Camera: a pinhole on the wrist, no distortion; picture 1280 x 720 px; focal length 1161.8 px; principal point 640.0 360.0 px. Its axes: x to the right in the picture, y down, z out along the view. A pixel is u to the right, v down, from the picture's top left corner.
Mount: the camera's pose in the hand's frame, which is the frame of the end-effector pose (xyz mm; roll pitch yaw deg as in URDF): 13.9 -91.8 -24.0 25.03 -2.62 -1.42
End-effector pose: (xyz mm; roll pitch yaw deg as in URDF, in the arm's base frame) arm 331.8 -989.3 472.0 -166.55 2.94 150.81
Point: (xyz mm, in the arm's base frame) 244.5 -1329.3 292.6
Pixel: 381 162
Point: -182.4 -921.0 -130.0
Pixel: outside the picture
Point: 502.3 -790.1 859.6
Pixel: behind the camera
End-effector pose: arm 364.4 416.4 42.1 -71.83 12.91 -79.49
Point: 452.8 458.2 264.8
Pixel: 191 380
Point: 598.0 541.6 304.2
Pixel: 178 679
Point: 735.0 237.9 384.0
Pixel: 1054 452
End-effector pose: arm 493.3 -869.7 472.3 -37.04 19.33 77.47
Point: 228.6 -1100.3 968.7
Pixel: outside the picture
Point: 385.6 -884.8 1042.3
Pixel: 176 541
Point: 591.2 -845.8 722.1
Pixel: 401 99
